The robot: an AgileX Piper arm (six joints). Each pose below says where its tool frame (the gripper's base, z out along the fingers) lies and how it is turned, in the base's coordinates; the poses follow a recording.
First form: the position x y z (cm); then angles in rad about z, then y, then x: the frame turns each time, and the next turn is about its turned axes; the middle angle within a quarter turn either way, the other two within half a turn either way.
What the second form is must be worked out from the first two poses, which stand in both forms.
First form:
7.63 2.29 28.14 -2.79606 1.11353 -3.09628
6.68 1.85 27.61 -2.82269 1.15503 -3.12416
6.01 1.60 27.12 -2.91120 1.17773 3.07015
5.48 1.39 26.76 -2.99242 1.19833 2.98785
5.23 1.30 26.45 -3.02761 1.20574 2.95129
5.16 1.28 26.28 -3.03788 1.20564 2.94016
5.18 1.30 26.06 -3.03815 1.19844 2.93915
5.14 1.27 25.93 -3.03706 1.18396 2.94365
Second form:
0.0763 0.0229 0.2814 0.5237 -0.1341 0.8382 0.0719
0.0668 0.0185 0.2761 0.5402 -0.1283 0.8279 0.0795
0.0601 0.0160 0.2712 0.5480 -0.1152 0.8233 0.0933
0.0548 0.0139 0.2676 0.5560 -0.1045 0.8179 0.1051
0.0523 0.0130 0.2645 0.5591 -0.1005 0.8156 0.1103
0.0516 0.0128 0.2628 0.5590 -0.0994 0.8155 0.1120
0.0518 0.0130 0.2606 0.5560 -0.0994 0.8175 0.1123
0.0514 0.0127 0.2593 0.5502 -0.0982 0.8218 0.1109

